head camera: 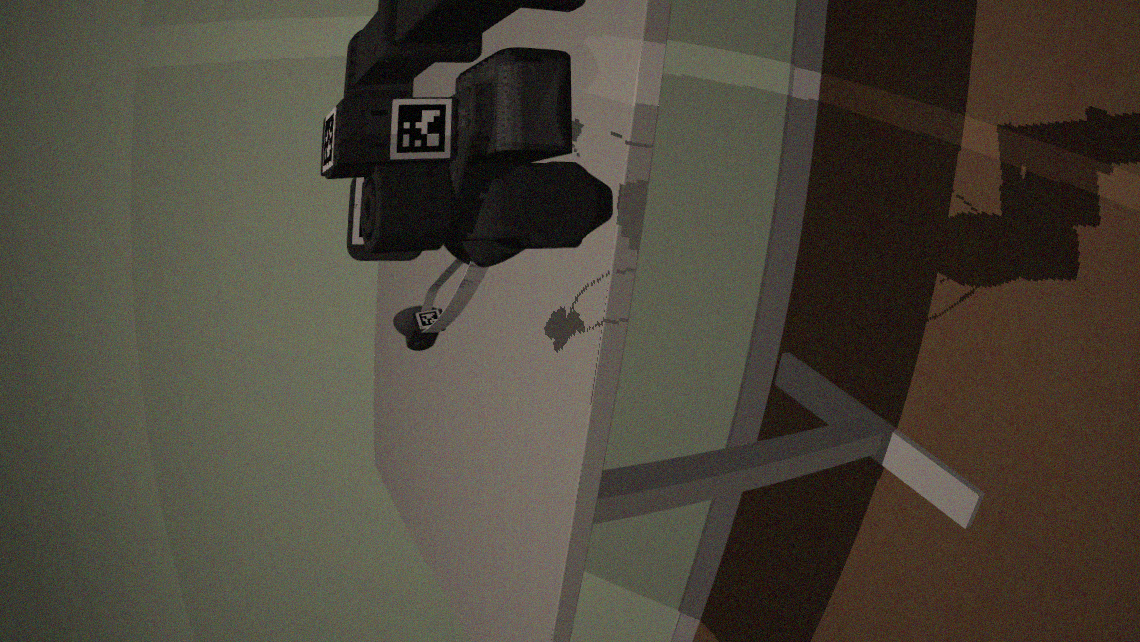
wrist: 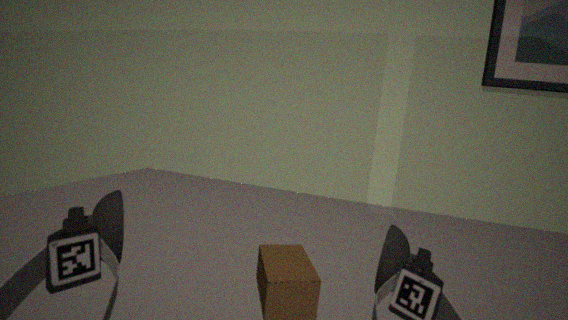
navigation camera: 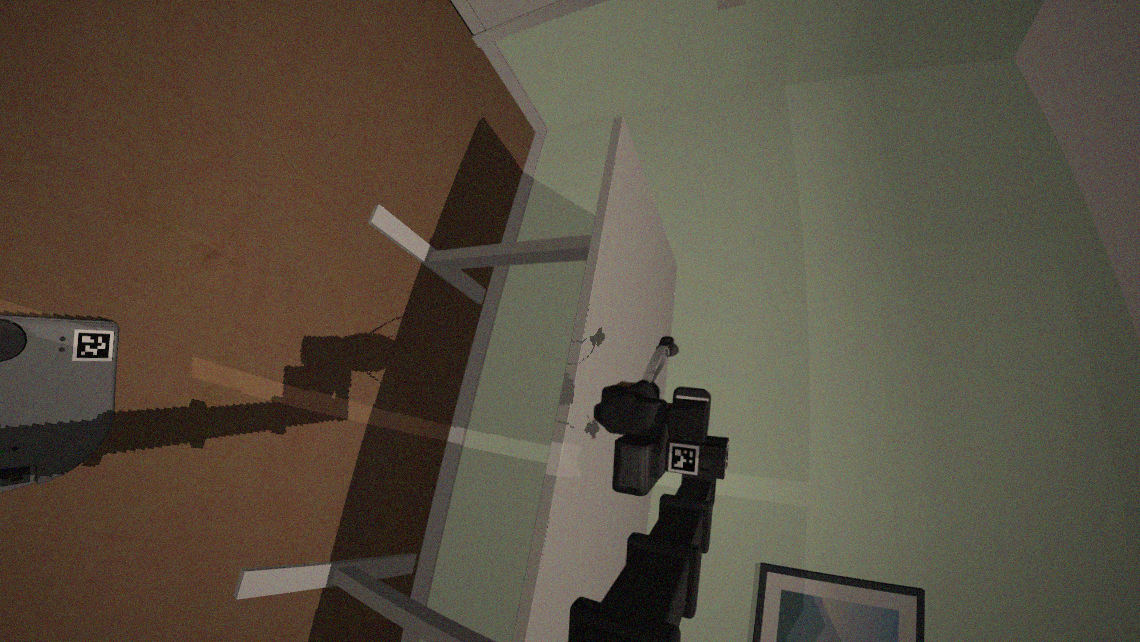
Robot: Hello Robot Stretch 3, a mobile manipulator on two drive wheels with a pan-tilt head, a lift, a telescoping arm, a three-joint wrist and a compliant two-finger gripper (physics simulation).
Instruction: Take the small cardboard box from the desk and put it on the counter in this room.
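Frame: origin at the robot's base, x ahead, y left, z up, level; metres.
Seen in the pictures: gripper, fingertip midpoint: (navigation camera: 665,392).
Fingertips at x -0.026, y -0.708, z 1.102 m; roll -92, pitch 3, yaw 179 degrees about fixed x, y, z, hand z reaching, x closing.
A point is followed by its place in that frame.
The small cardboard box (wrist: 289,287) is an orange-brown block on the pale desk (head camera: 494,414) @[z 0.950, x 0.177, y -0.928 m] (navigation camera: 630,263) @[z 0.950, x 0.265, y -0.953 m] (wrist: 200,225). In the wrist view it shows at the bottom, right of centre, and its lower part is cut off by the frame edge. My gripper (wrist: 256,233) @[z 1.102, x -0.026, y -0.708 m] is open, with one finger to each side of the box in that view and a gap on both sides. One fingertip (head camera: 418,328) @[z 1.118, x 0.053, y -0.648 m] (navigation camera: 667,346) @[z 1.115, x 0.056, y -0.647 m] shows over the desk; the other is hidden behind the wrist. The box does not show in the head or navigation views. The counter does not show.
A green wall (head camera: 239,358) @[z 1.221, x 0.162, y -1.537 m] (navigation camera: 917,319) @[z 1.801, x 0.177, y -1.543 m] (wrist: 225,100) stands behind the desk. A framed picture (navigation camera: 837,618) @[z 1.539, x -0.703, y -1.226 m] (wrist: 542,42) hangs on it. Grey desk legs (head camera: 741,466) @[z 0.418, x 0.364, y -1.152 m] (navigation camera: 518,253) @[z 0.472, x 0.367, y -1.145 m] stand below the top. My base (navigation camera: 55,382) @[z 0.160, x -0.072, y -0.079 m] is on the brown floor (navigation camera: 239,159) @[z 0.000, x 0.519, y -0.400 m].
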